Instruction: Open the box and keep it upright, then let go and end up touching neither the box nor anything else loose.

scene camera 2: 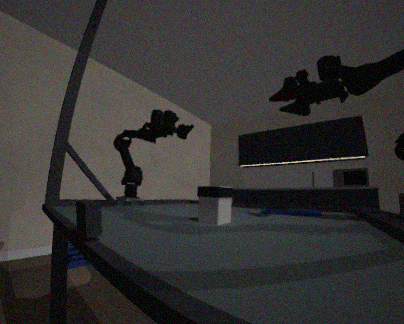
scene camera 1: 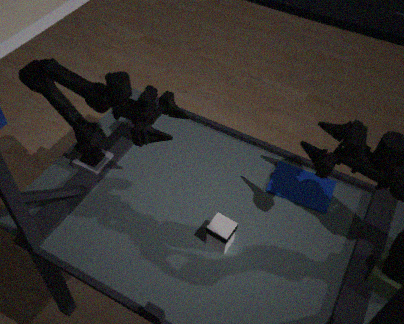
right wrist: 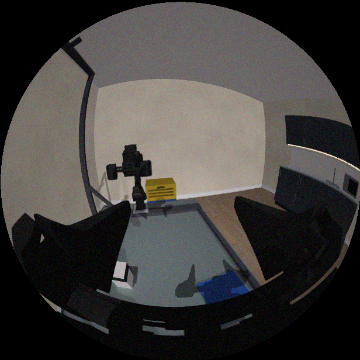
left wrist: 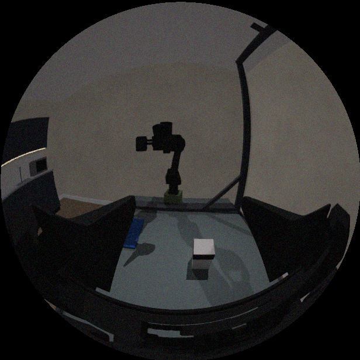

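Seen in the pictures: left gripper, fingertip midpoint: (scene camera 2: 186, 122) (scene camera 1: 180, 127); right gripper, fingertip midpoint: (scene camera 2: 274, 105) (scene camera 1: 309, 132); left arm's base, origin of the base link: (scene camera 2: 130, 197) (scene camera 1: 92, 157); right arm's base, origin of the base link: (scene camera 1: 396, 271).
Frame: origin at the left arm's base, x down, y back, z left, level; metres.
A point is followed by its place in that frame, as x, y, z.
A small white box (scene camera 1: 220, 240) (scene camera 2: 215, 210) (left wrist: 201, 262) (right wrist: 121, 281) stands upright on the table (scene camera 1: 165, 185) {0.034, -0.271, 0.037} (scene camera 2: 280, 245) {0.034, -0.719, -0.191}. Its lid (scene camera 1: 222, 224) {-0.061, -0.531, -0.071} (left wrist: 203, 246) lies flat on top, with a dark band below it, and looks closed. My left gripper (scene camera 1: 179, 127) {-0.315, -0.352, 0.000} (left wrist: 191, 202) is open and empty, high above the table at the left of scene camera 1, well away from the box. My right gripper (scene camera 1: 311, 133) {-0.358, -0.672, 0.108} (scene camera 2: 276, 105) {-0.358, -0.672, 0.108} (right wrist: 183, 204) is open and empty, raised at the right of scene camera 1, also apart from the box. In the right wrist view, a finger partly hides the box.
A flat blue item (scene camera 1: 280, 186) {0.026, -0.626, 0.218} (scene camera 2: 290, 212) {0.026, -0.695, 0.199} (left wrist: 134, 233) (right wrist: 217, 289) lies near the table's far edge, below the right gripper in scene camera 1. A dark frame post (scene camera 1: 17, 210) {-0.170, -0.056, -0.352} (scene camera 2: 70, 105) {-0.339, -0.056, -0.340} rises at the table's corner. Arm shadows cross the table.
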